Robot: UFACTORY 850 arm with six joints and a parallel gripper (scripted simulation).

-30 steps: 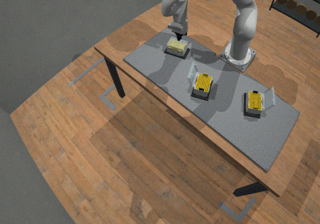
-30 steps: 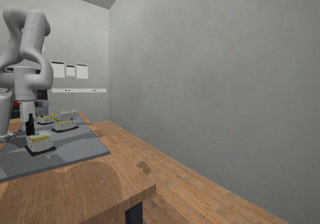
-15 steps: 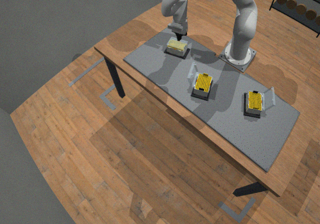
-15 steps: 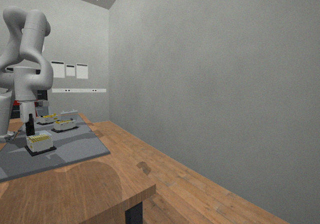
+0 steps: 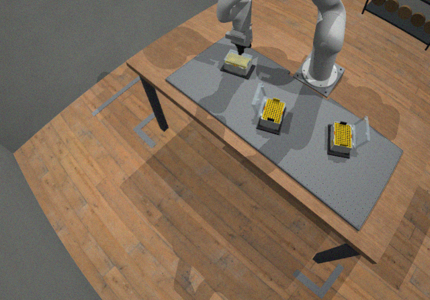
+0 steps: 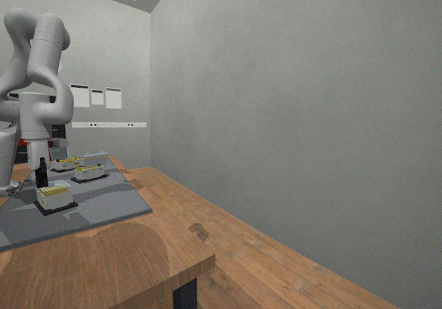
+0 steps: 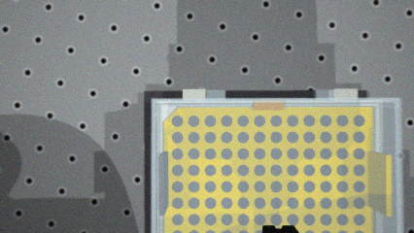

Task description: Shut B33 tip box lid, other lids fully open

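My hand is 3 cm short of the tip box lid, 3 cm above it and 1 cm to the right of it.
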